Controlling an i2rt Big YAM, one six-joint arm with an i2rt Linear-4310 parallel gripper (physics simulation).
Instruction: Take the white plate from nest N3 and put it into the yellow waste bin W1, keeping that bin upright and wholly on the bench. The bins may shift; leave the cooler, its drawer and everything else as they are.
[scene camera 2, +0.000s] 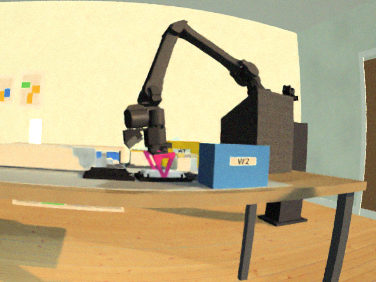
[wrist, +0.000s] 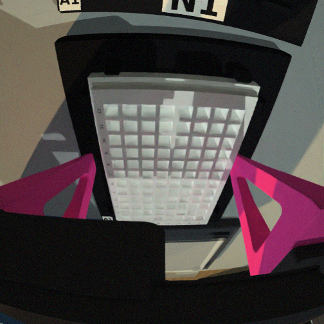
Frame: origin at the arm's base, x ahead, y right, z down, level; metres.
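Where they show: gripper, fingertip midpoint: (scene camera 2: 160, 175); arm's base, origin of the base link: (scene camera 2: 259, 99).
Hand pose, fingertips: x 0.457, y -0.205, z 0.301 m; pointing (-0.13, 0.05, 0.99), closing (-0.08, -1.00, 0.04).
Observation:
Each offset is from my fingertips to the top centre of the thing. "pt": to the spot under its first point.
The white plate @(pt dx -0.050, dy -0.035, dz -0.010 m) (scene camera 2: 178, 173) (wrist: 165, 150), with a grid of square wells, lies in a black nest @(pt dx -0.071, dy -0.053, dz +0.003 m) (scene camera 2: 186, 178) (wrist: 75, 60). The number of this nest does not show. My gripper (scene camera 2: 162, 173) (wrist: 162, 160) is open, with its pink fingers pointing down and nothing held. In the wrist view one fingertip is at each long side of the plate, the right one looking very near its edge. In the scene view the tips are low, about level with the plate. The yellow bin W1 @(dx -0.187, dy +0.520, dz -0.106 m) (scene camera 2: 192, 146) stands behind, partly hidden by the blue bin.
The blue bin W2 @(dx -0.194, dy -0.120, dz -0.106 m) (scene camera 2: 232, 175) stands close right of the nest in the scene view. Another black nest @(pt dx +0.171, dy -0.034, dz -0.003 m) (scene camera 2: 107, 173) is to the left. A nest labelled N1 (wrist: 275, 17) is at the top of the wrist view. A dark-framed holder (wrist: 190, 233) is below the plate.

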